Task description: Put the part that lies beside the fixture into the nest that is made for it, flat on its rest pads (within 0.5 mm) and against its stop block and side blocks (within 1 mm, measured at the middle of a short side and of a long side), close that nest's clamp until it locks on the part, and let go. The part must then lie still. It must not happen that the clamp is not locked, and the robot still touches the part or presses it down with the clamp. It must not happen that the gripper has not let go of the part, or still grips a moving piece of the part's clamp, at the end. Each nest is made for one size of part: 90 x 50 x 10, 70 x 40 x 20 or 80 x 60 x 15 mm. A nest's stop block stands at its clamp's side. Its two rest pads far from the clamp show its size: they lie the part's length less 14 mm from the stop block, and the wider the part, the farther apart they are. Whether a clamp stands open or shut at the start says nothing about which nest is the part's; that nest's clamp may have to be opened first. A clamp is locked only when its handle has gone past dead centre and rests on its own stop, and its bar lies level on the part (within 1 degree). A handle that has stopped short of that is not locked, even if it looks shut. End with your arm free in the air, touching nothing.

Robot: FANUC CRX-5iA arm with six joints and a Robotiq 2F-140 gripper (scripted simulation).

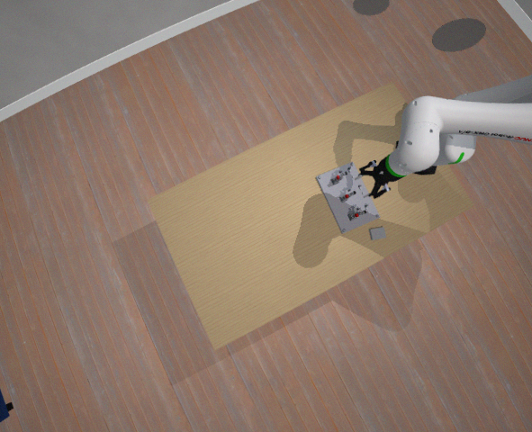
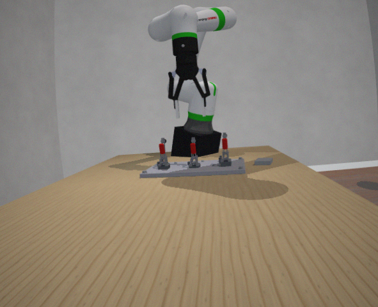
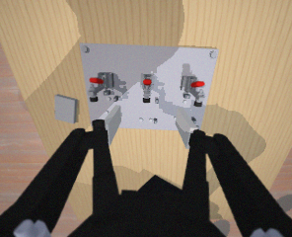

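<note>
My hand is 20 mm past the part, 260 mm to the right of it and 210 mm above it. Also, from my hand: grey fixture plate (10 mm to the left, 210 mm below).
</note>
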